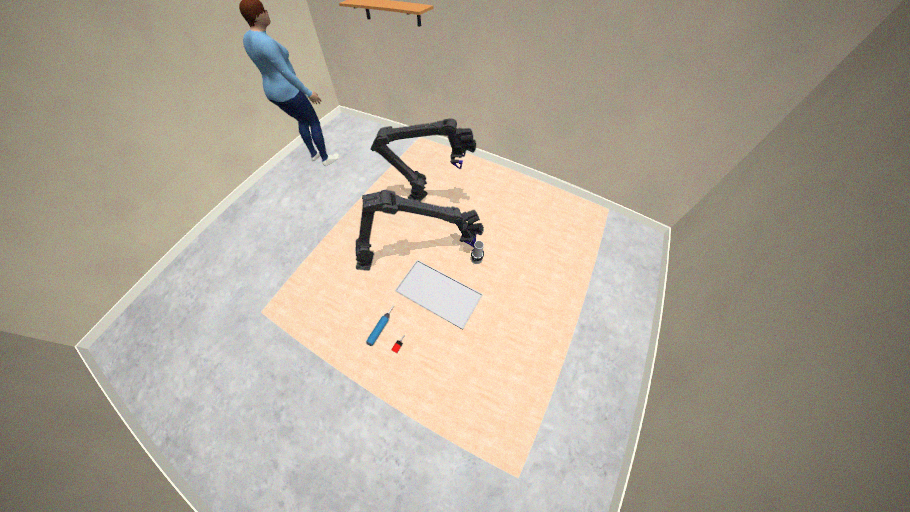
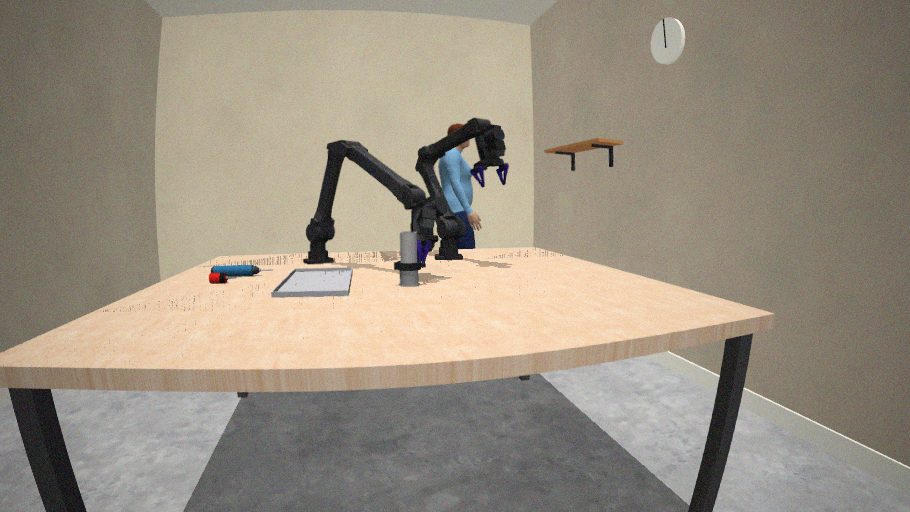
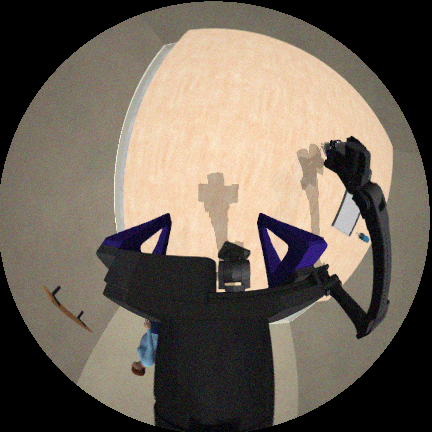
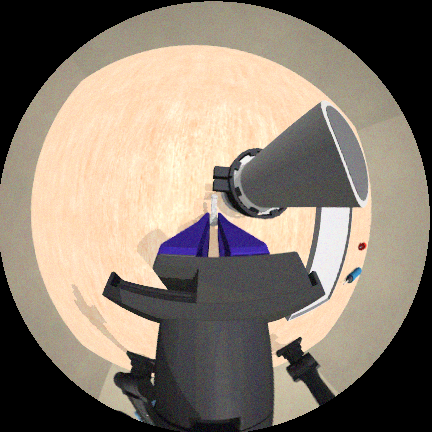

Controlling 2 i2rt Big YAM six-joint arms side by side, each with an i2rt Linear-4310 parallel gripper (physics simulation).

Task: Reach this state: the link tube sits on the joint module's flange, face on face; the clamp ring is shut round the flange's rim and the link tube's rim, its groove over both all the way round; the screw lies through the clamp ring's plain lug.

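Where they show: left gripper, fingertip midpoint: (image 1: 461,162) (image 2: 494,186) (image 3: 213,217); right gripper, fingertip midpoint: (image 2: 421,267) (image 3: 327,151) (image 4: 213,217); left arm's base, origin of the base link: (image 1: 417,196) (image 2: 448,258) (image 3: 233,252) (image 4: 143,359); right arm's base, origin of the base link: (image 1: 365,261) (image 2: 318,262) (image 3: 318,270) (image 4: 288,346).
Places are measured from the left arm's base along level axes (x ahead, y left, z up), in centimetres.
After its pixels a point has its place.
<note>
The grey link tube (image 1: 478,245) @(x 58.8, y -17.4, z 16.1 cm) (image 2: 408,245) @(x 61.3, y -16.7, z 12.3 cm) (image 4: 300,170) @(x 57.2, y -14.7, z 14.0 cm) stands upright above the joint module (image 2: 409,278) @(x 61.7, y -16.5, z 2.5 cm). The black clamp ring (image 2: 399,266) @(x 61.0, y -19.4, z 6.0 cm) (image 4: 234,199) @(x 56.3, y -14.0, z 6.9 cm) surrounds the joint between them, its two lugs (image 4: 220,179) @(x 57.8, y -12.4, z 6.6 cm) close together with a narrow gap. The ring hides the rims, so full seating cannot be told. My right gripper (image 2: 422,263) @(x 54.3, y -12.8, z 4.8 cm) (image 4: 213,217) @(x 54.3, y -12.8, z 4.8 cm) is shut on the pale screw (image 4: 214,204) @(x 55.5, y -12.4, z 6.1 cm), which projects from the fingertips beside the lugs, apart from them. My left gripper (image 2: 493,185) @(x 24.1, y 15.5, z 31.0 cm) (image 3: 213,217) @(x 24.1, y 15.5, z 31.0 cm) is open and empty, high above the table, away from the parts.
A shallow grey tray (image 1: 439,294) @(x 55.0, y -46.7, z 0.4 cm) (image 2: 311,282) @(x 55.9, y -47.9, z 0.4 cm) (image 4: 332,245) @(x 53.5, y -46.3, z 0.4 cm) lies near the tube. Beyond it lie a blue screwdriver (image 1: 378,329) @(x 43.2, y -81.1, z 3.8 cm) (image 2: 233,270) @(x 44.3, y -80.7, z 2.5 cm) and a short red screwdriver (image 1: 397,346) @(x 56.2, y -81.6, z 3.3 cm) (image 2: 217,278) @(x 57.3, y -81.1, z 1.9 cm). A person (image 1: 273,70) (image 2: 453,178) stands behind the arms.
</note>
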